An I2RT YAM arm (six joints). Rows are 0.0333 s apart.
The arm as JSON. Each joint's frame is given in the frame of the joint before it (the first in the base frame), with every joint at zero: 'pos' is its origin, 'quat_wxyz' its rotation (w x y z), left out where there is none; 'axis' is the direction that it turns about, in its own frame. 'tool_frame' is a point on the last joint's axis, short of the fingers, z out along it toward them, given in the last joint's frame.
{
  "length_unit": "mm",
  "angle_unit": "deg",
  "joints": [
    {
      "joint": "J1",
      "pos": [
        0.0,
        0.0,
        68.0
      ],
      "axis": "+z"
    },
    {
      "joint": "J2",
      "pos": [
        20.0,
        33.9,
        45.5
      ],
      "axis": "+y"
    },
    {
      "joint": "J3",
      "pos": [
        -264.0,
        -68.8,
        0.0
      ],
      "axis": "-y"
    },
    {
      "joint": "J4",
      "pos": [
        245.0,
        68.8,
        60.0
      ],
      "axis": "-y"
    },
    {
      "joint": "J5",
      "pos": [
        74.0,
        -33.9,
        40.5
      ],
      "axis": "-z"
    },
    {
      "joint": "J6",
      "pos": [
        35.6,
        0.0,
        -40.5
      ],
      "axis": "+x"
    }
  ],
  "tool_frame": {
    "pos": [
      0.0,
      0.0,
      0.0
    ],
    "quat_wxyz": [
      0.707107,
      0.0,
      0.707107,
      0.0
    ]
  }
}
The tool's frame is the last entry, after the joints.
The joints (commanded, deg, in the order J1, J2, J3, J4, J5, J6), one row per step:
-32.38 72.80 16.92 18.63 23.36 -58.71
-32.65 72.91 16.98 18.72 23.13 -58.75
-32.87 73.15 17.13 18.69 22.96 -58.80
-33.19 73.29 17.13 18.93 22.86 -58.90
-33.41 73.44 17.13 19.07 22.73 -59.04
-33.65 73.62 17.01 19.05 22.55 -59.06
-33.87 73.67 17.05 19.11 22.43 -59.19
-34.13 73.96 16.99 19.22 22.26 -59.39
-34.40 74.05 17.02 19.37 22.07 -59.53
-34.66 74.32 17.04 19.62 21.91 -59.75
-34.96 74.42 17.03 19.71 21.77 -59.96
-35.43 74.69 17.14 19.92 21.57 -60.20
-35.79 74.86 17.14 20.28 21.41 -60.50
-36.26 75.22 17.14 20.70 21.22 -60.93
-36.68 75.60 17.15 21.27 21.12 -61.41
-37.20 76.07 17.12 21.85 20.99 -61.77
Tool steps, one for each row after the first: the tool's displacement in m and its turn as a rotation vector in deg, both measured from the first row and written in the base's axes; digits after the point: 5 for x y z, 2 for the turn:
-0.00017 -0.00093 0.00001 0.08 -0.08 -0.06
-0.00003 -0.00189 -0.00016 0.21 0.00 -0.12
-0.00044 -0.00299 -0.00030 0.17 -0.04 -0.31
-0.00070 -0.00372 -0.00062 0.18 0.02 -0.34
-0.00155 -0.00411 -0.00186 0.44 0.25 -0.43
-0.00179 -0.00487 -0.00177 0.42 0.26 -0.48
-0.00234 -0.00556 -0.00290 0.56 0.54 -0.50
-0.00261 -0.00647 -0.00287 0.55 0.51 -0.54
-0.00277 -0.00743 -0.00336 0.55 0.61 -0.55
-0.00334 -0.00832 -0.00363 0.55 0.73 -0.62
-0.00373 -0.01008 -0.00376 0.53 0.79 -0.79
-0.00414 -0.01135 -0.00384 0.38 0.80 -0.86
-0.00473 -0.01300 -0.00448 0.27 0.99 -0.93
-0.00508 -0.01466 -0.00492 0.02 1.14 -1.00
-0.00580 -0.01652 -0.00585 -0.11 1.30 -1.22

